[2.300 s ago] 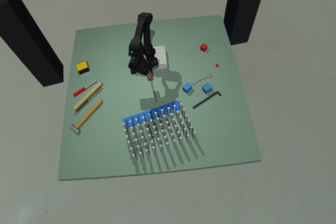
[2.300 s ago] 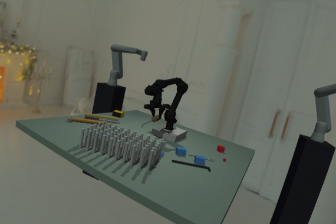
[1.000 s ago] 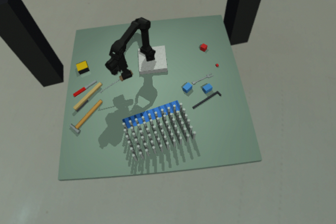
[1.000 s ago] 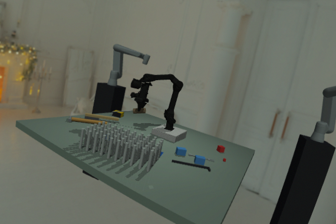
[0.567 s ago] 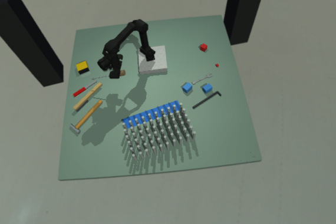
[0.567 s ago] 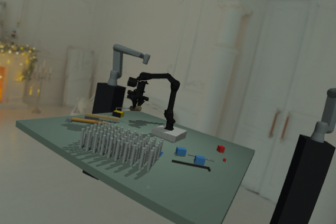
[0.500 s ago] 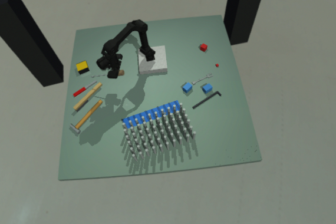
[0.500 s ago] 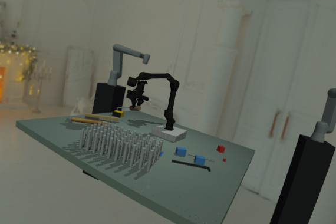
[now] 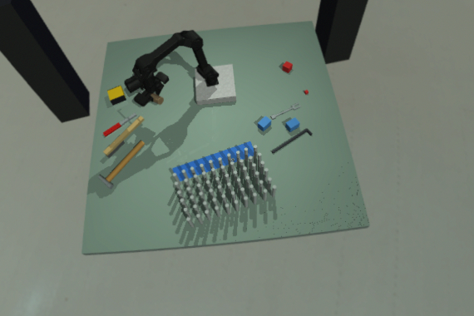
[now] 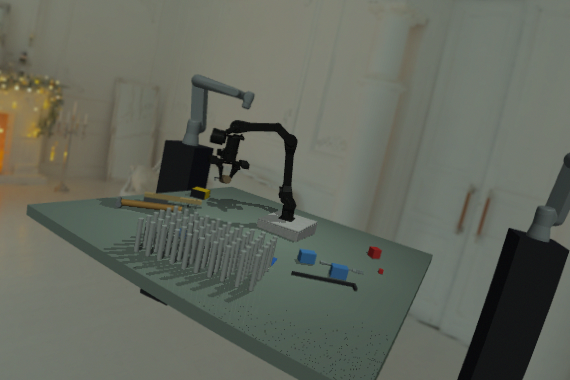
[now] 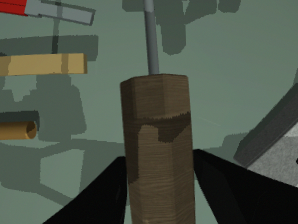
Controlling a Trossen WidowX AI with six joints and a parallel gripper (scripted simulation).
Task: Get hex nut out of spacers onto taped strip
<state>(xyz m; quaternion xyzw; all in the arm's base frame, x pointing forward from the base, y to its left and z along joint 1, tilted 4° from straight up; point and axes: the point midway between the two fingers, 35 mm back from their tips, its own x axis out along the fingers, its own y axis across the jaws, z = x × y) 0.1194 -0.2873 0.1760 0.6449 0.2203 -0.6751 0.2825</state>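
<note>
Now: the yellow block 230 mm to the right of my gripper tip, 210 mm behind it and 150 mm below it. The rest, counted from my gripper tip: red-handled screwdriver: 230 mm to the right, 170 mm below, 20 mm behind; blue taped strip: 320 mm ahead, 210 mm to the left, 170 mm below; hex nut: 330 mm ahead, 300 mm to the left, 170 mm below.
</note>
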